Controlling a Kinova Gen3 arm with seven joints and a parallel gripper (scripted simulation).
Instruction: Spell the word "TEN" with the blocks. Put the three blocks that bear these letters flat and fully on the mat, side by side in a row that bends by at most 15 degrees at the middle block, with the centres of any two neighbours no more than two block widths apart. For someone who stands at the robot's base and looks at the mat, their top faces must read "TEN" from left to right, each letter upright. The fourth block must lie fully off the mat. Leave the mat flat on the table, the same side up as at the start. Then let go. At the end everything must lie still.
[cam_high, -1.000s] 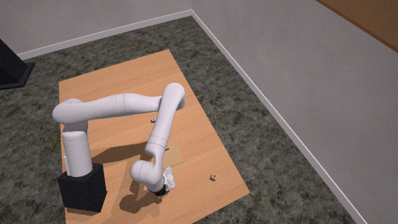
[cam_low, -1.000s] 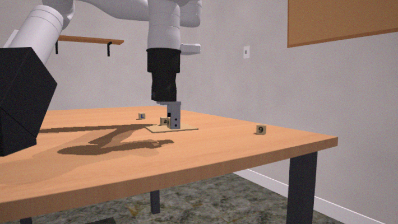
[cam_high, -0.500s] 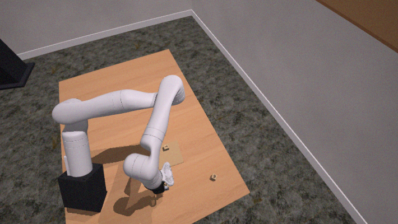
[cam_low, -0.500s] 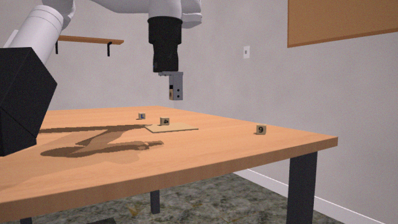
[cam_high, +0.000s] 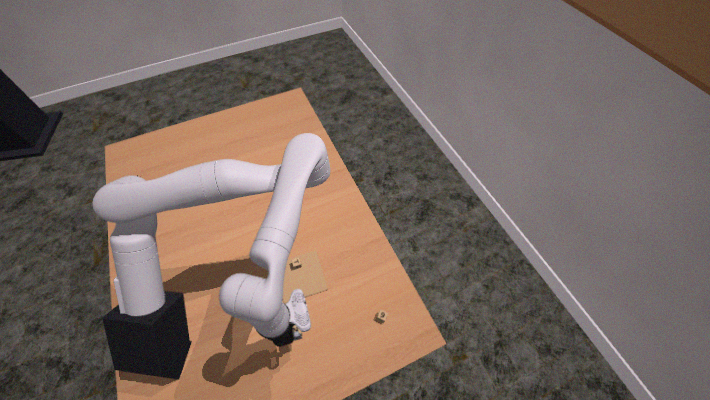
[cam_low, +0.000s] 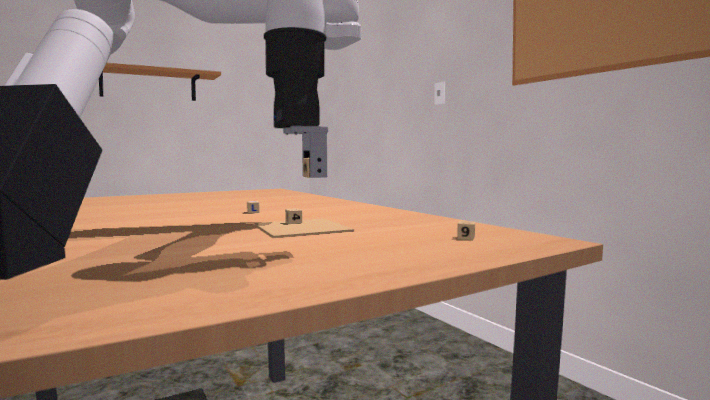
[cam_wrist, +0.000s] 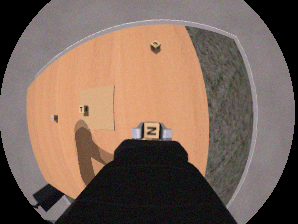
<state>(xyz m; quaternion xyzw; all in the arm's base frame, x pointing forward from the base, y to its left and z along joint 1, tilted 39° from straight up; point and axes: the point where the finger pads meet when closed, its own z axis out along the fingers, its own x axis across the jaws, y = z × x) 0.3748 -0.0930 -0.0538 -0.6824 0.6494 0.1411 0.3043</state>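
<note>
Right now my hand is 1 cm short of the mat, 19 cm to the right of it and 12 cm above it.
</note>
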